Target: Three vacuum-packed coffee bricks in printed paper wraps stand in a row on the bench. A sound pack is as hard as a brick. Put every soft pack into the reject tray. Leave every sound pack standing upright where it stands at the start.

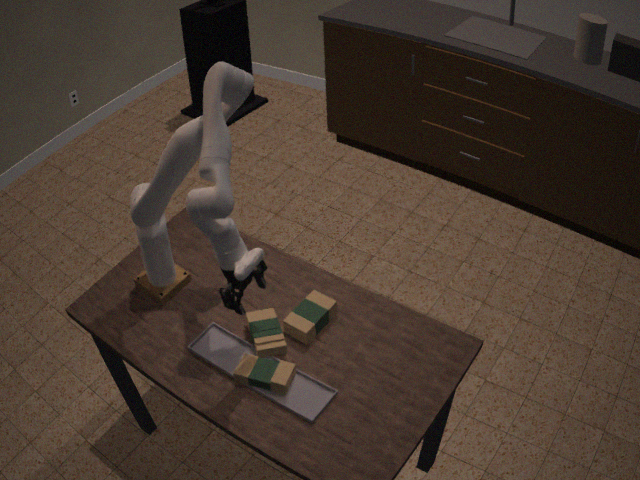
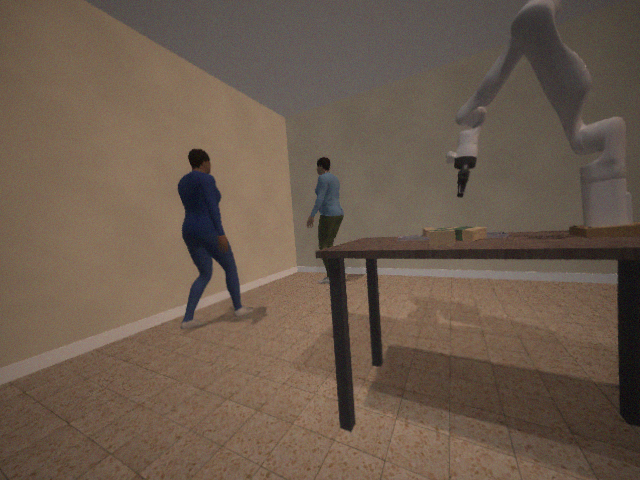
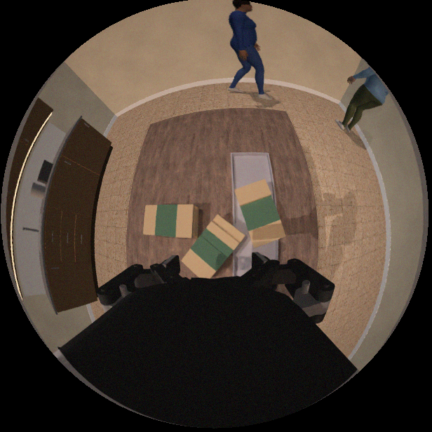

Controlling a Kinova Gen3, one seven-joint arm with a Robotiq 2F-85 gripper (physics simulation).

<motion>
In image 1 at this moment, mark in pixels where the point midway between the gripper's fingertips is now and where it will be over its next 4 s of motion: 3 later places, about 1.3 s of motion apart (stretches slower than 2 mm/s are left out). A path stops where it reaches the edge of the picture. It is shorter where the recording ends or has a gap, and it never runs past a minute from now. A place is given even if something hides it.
The gripper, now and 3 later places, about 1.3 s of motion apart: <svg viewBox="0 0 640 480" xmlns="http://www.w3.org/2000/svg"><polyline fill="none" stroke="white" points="252,300 278,295 311,310 262,322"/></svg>
</motion>
